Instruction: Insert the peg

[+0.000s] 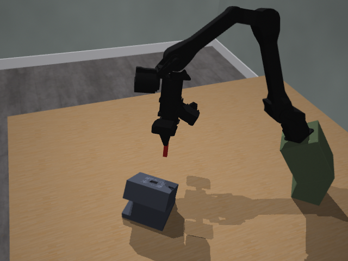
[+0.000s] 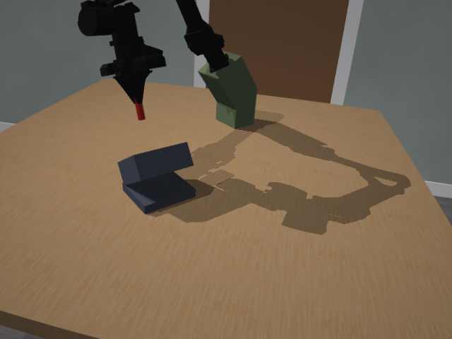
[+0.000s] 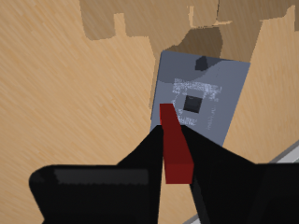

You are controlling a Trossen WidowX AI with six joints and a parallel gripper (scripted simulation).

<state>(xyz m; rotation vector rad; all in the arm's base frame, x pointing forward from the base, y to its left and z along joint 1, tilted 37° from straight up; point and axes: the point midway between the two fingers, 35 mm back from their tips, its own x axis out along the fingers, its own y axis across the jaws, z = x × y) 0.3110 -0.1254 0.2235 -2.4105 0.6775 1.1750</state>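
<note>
My gripper is now 30 mm above the red peg, 10 mm to the right of it and 10 mm short of it. Also, from my hand: dark base block: 210 mm below, 100 mm ahead, 60 mm to the left.
</note>
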